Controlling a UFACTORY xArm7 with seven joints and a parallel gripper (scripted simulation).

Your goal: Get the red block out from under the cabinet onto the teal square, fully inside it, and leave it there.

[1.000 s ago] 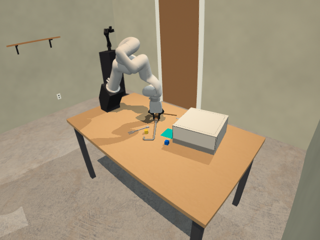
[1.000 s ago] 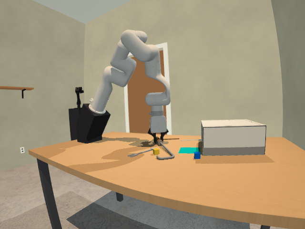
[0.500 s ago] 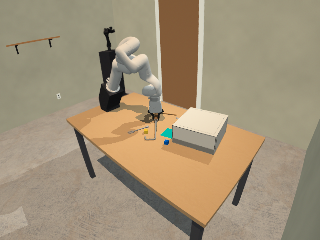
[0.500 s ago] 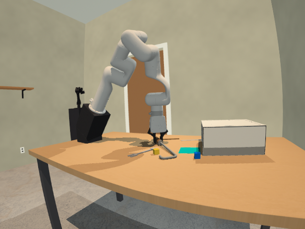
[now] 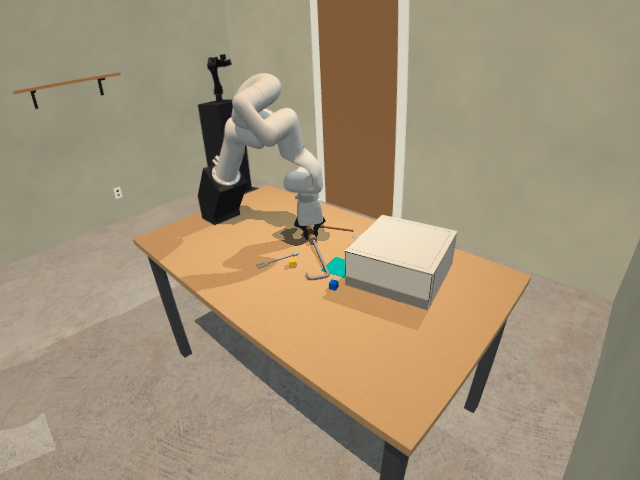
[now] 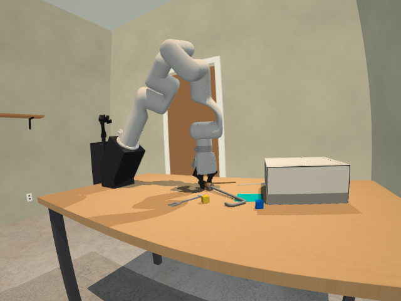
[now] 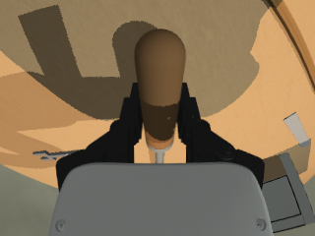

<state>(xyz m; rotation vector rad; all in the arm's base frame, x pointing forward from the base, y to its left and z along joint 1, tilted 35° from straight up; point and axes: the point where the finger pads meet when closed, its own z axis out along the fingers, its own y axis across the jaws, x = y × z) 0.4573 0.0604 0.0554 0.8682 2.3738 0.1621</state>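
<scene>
My hand is 220 mm short of the teal square, 120 mm to the left of it and 20 mm above it. Also, from my hand: grey fork-like tool 10 mm behind, 200 mm to the right, 20 mm below; then yellow block 60 mm ahead, 200 mm to the right, 10 mm below; then thin wooden stick 40 mm ahead, 120 mm to the left, 20 mm below.
</scene>
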